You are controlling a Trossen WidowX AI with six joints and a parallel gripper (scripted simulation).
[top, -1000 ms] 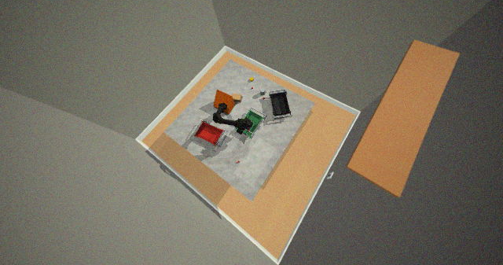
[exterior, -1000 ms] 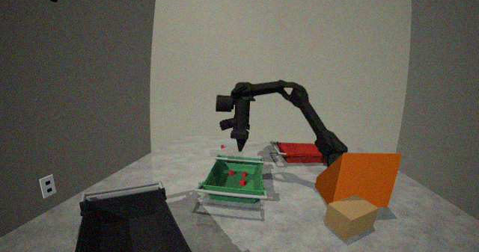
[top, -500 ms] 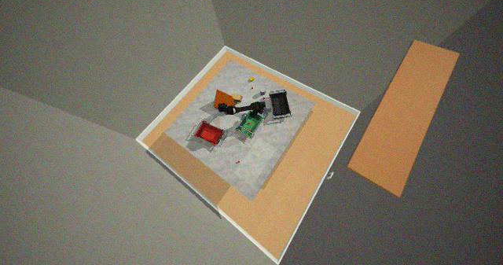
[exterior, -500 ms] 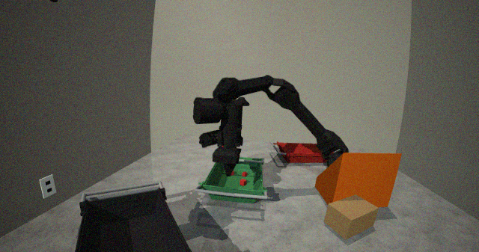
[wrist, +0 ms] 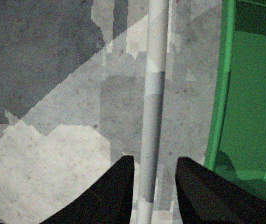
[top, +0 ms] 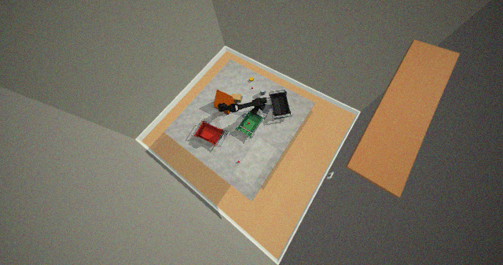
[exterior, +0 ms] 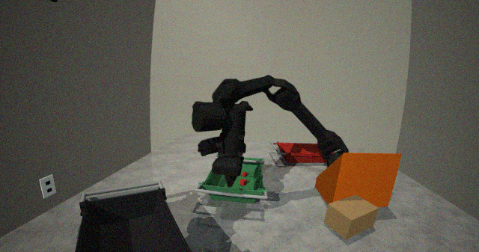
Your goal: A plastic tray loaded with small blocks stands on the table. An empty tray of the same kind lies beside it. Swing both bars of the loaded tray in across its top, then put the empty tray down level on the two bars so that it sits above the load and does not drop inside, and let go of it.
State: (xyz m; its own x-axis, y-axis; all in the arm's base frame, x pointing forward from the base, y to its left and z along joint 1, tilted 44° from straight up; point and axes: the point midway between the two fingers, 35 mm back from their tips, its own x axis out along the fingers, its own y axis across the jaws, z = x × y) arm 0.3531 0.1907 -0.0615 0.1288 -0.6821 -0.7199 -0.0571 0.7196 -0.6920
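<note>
Right now the red tray is 53 cm to the right of my gripper tip, 30 cm behind it and 5 cm below it. The rest, counted from my gripper tip: tan box: 34 cm behind, 6 cm below; red cube: 59 cm to the right, 16 cm ahead, 8 cm below; yellow piece: 36 cm behind, 35 cm to the left, 8 cm below.
</note>
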